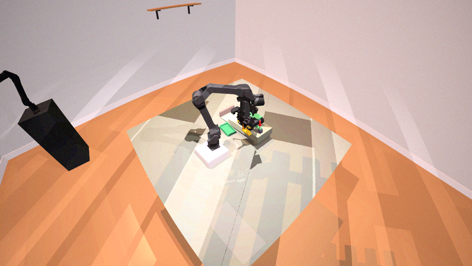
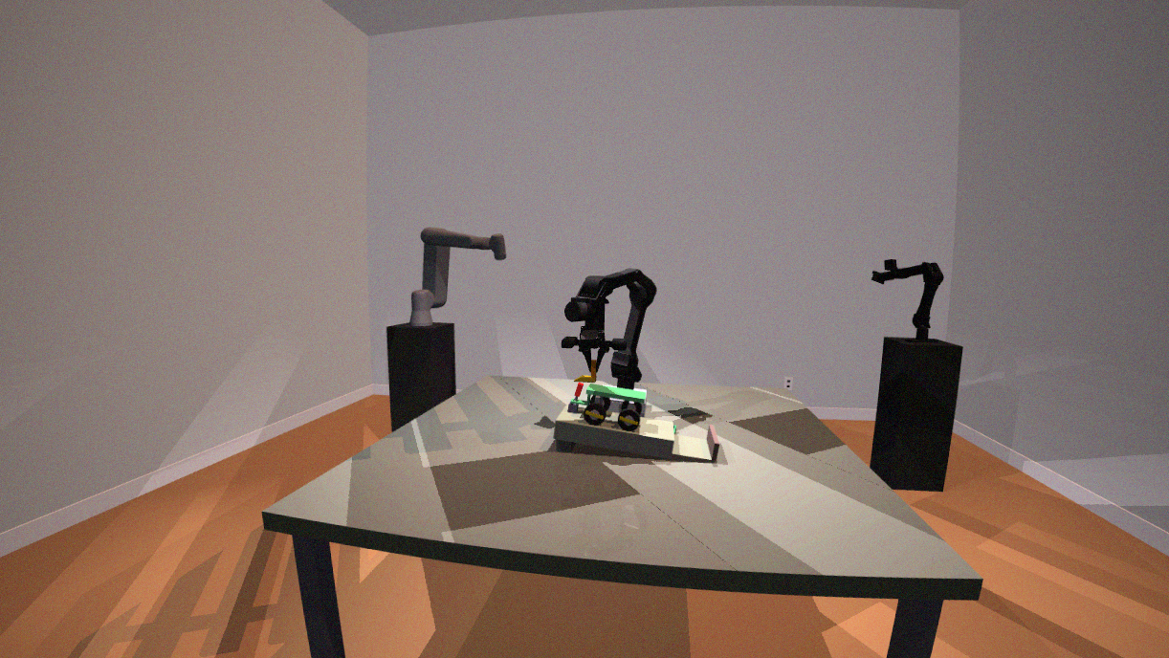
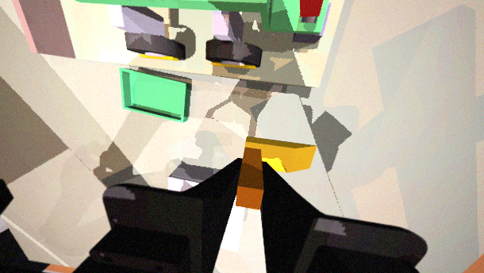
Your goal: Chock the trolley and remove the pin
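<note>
The red-headed stop pin lies 12 cm ahead of my gripper tip, 4 cm below it and 2 cm to the right of it. Round my gripper tip: trolley: 13 cm ahead, 8 cm to the left, 6 cm below; then yellow chock: 2 cm to the right, 1 cm below; then beige ramp: 13 cm below, 13 cm ahead, 9 cm to the left.
</note>
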